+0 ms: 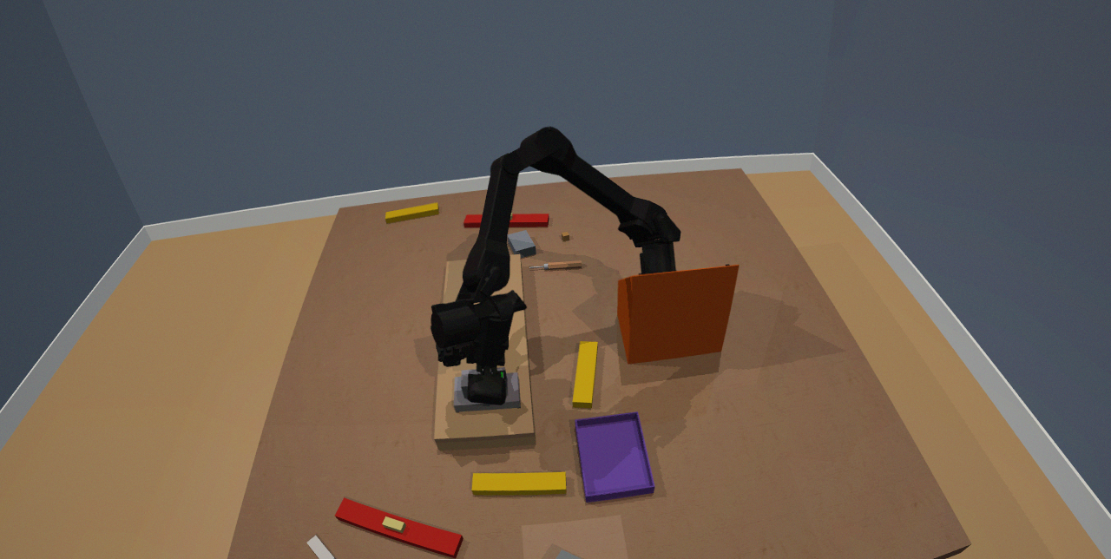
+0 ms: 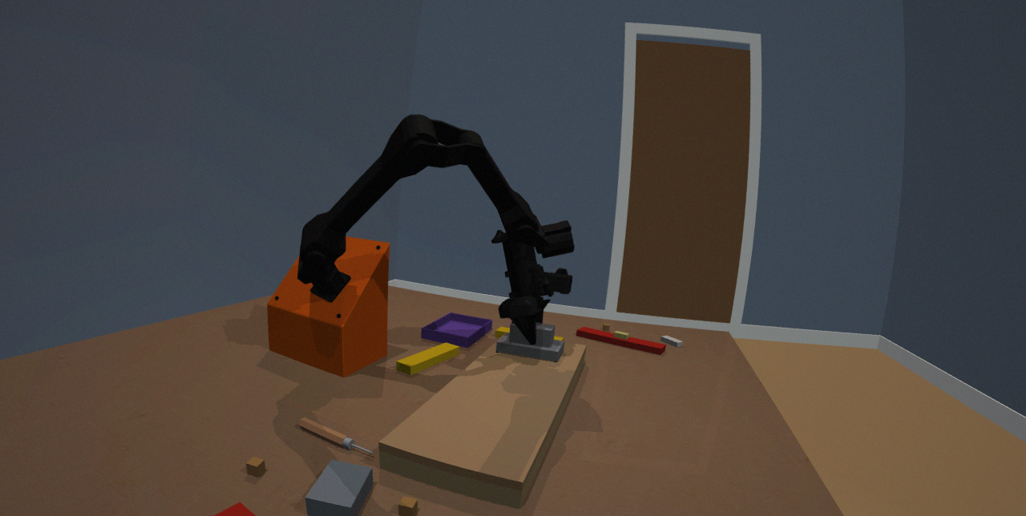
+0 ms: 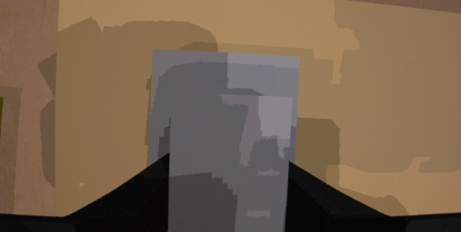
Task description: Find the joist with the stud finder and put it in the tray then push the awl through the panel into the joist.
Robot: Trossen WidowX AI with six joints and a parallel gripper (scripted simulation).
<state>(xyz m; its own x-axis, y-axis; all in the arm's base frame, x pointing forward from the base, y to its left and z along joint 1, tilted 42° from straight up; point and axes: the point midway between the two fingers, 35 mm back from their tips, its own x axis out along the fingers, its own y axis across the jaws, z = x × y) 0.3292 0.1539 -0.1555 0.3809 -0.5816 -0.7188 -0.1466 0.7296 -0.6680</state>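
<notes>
Right now my gripper tip is 24 cm past the purple tray, 11 cm to the right of it and 5 cm above it. The rest, counted from my gripper tip: awl (10 cm behind, 43 cm to the right, 6 cm below); grey stud finder (2 cm behind, 2 cm above); grey block (2 cm behind, 51 cm to the right, 5 cm below).
</notes>
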